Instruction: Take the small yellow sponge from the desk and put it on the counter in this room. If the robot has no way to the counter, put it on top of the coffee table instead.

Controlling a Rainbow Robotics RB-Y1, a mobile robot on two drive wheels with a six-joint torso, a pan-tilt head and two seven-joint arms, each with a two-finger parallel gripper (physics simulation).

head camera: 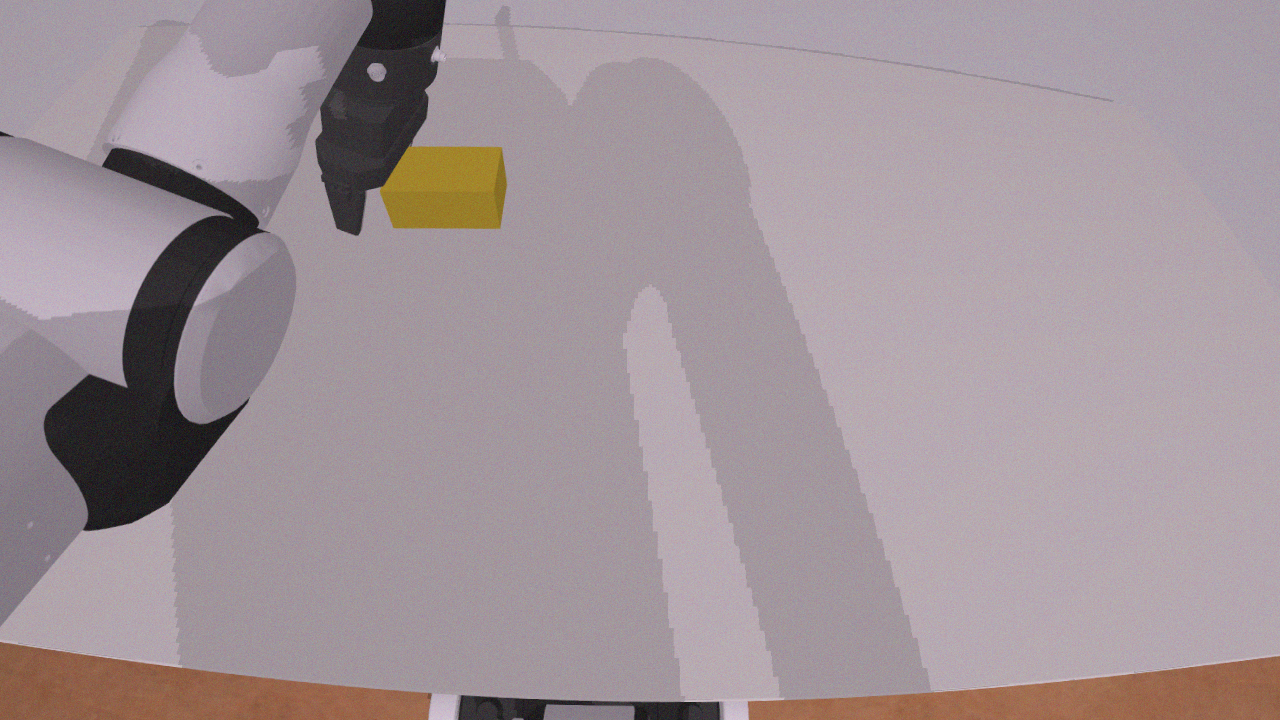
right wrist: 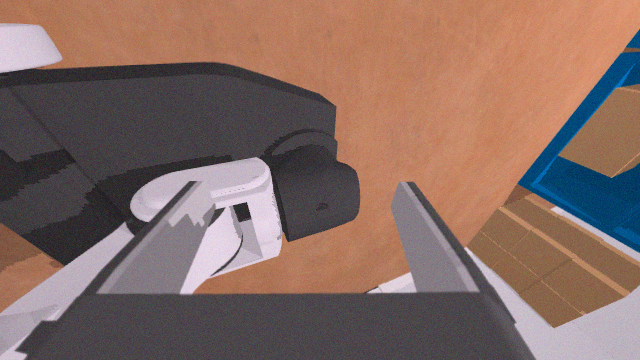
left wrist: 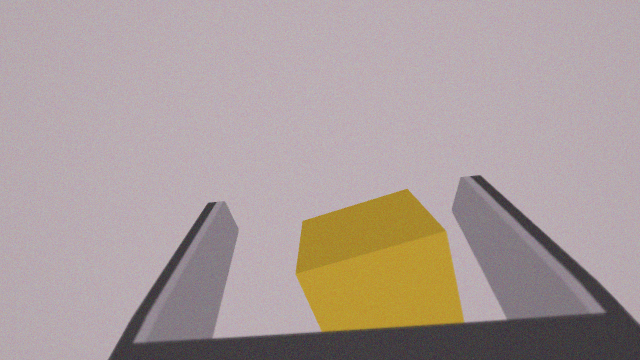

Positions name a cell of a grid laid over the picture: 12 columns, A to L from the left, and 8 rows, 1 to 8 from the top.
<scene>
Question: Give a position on a white desk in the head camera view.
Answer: H5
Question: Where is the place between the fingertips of my left gripper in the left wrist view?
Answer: G5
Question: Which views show the yellow sponge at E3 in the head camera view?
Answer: The head camera view and the left wrist view only.
</scene>
